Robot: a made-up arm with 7 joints. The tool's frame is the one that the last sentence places.
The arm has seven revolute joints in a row. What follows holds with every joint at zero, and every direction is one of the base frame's. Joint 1 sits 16.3 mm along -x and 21.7 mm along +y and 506.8 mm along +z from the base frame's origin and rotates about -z. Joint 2 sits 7.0 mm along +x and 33.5 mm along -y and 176.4 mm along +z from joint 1 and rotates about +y. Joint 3 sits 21.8 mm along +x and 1.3 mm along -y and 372.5 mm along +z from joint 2 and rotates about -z. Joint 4 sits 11.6 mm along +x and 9.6 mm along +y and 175.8 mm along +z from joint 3 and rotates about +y. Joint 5 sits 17.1 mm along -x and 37.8 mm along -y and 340.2 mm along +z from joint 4 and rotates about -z. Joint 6 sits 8.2 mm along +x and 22.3 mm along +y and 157.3 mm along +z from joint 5 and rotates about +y. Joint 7 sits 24.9 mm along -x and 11.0 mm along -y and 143.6 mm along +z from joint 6 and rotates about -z. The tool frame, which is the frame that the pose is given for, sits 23.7 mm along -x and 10.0 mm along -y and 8.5 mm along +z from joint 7; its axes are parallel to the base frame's.
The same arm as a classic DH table. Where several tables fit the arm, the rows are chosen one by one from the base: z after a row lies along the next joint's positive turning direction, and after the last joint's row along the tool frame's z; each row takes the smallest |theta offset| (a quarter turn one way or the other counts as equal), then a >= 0, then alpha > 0; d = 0 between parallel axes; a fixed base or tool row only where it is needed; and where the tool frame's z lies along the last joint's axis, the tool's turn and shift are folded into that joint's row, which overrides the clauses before.
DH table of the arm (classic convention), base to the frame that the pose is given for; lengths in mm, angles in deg. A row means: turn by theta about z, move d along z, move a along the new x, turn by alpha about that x. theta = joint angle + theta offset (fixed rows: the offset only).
base (fixed): a -27.1  alpha 180  d 0  theta0 -53.09
joint 1: a 7  alpha 90  d -683.2  theta0 -53.09
joint 2: a 21.8  alpha -90  d -34.8  theta0 0
joint 3: a 11.6  alpha 90  d -548.3  theta0 0
joint 4: a -17.1  alpha -90  d -28.2  theta0 0
joint 5: a 8.2  alpha 90  d -497.5  theta0 0
joint 6: a -24.9  alpha -90  d 11.3  theta0 0
joint 7: a -25.7  alpha 180  d 0  theta0 -22.88
tool (fixed): a 0  alpha 0  d 152.1  theta0 -22.88

